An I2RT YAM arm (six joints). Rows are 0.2 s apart.
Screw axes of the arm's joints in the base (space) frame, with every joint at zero. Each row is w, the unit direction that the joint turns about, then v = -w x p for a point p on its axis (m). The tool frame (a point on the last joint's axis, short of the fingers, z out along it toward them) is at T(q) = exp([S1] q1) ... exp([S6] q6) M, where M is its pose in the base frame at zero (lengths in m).
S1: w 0 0 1 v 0 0 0
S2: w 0 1 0 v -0.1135 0 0.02
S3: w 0 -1 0 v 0.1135 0 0.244
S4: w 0 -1 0 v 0.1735 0 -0.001
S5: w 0 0 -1 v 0 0.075 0
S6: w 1 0 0 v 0 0.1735 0
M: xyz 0.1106 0 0.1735 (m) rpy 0 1.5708 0 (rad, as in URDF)
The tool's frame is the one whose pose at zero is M.
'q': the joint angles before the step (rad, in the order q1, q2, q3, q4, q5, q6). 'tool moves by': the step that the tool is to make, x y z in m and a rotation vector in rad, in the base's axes. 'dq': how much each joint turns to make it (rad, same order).
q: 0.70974, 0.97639, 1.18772, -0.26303, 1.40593, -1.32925
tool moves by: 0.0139, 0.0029, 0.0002, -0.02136, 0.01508, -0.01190
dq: -0.03651, 0.04277, 0.01045, 0.05109, -0.02430, -0.04471
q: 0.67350, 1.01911, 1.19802, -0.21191, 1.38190, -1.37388
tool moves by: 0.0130, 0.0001, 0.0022, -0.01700, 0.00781, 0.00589
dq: -0.04114, 0.03545, 0.01457, 0.04909, -0.04687, -0.04577
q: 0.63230, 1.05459, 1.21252, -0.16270, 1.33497, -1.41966
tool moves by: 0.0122, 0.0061, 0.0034, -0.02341, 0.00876, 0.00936
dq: -0.01132, 0.04737, 0.02482, 0.05575, -0.02085, -0.05571
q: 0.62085, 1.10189, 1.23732, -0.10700, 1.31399, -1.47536
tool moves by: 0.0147, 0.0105, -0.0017, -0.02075, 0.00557, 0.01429
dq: -0.00066, 0.05737, 0.01182, 0.07683, -0.01554, -0.04961
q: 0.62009, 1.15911, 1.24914, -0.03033, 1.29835, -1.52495
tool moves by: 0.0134, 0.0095, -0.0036, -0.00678, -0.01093, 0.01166
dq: -0.00074, 0.05084, -0.00013, 0.09370, -0.01332, -0.03929
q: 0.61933, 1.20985, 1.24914, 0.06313, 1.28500, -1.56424
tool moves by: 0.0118, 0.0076, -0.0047, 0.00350, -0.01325, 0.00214
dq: -0.00268, 0.04543, 0.00048, 0.07205, -0.00535, -0.01488
